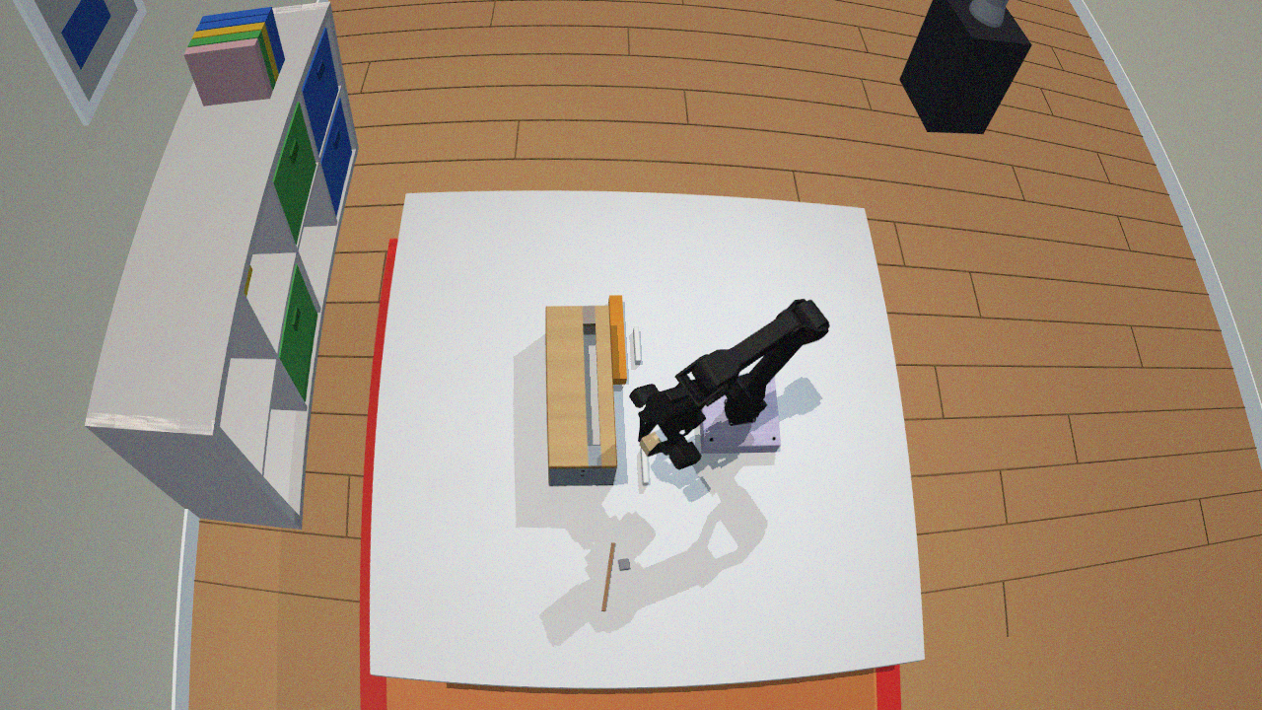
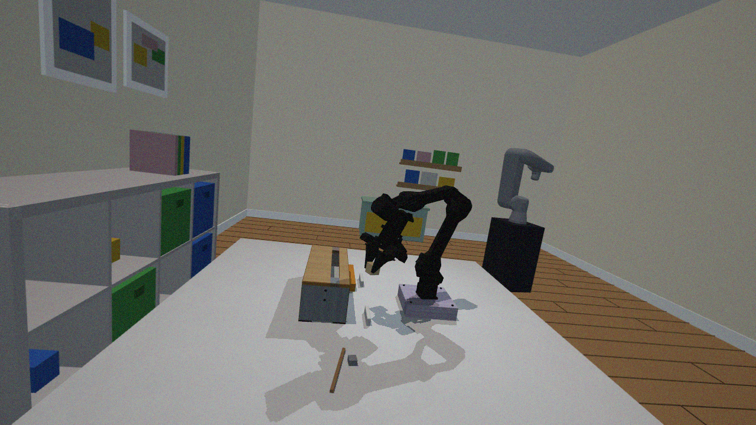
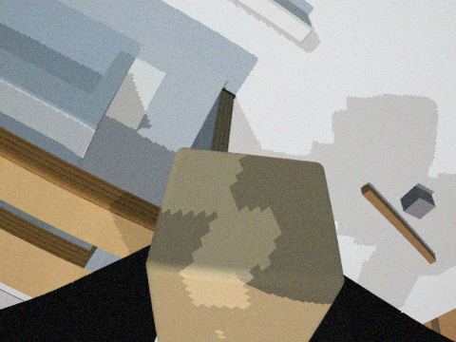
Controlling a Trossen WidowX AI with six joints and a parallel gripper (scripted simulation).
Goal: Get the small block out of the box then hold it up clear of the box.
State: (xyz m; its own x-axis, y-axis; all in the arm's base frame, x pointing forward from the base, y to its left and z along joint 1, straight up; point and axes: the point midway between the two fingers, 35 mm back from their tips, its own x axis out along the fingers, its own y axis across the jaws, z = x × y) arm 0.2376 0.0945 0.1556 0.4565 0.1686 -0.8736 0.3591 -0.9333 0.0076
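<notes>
Now: gripper tip 10 mm past the tan block, 10 mm to the left of it and 10 mm below it. Also, from my gripper tip: box: 70 mm ahead, 180 mm to the right, 110 mm below; then grey cube: 70 mm ahead, 210 mm to the left, 160 mm below; then thin wooden stick: 110 mm ahead, 230 mm to the left, 170 mm below.
</notes>
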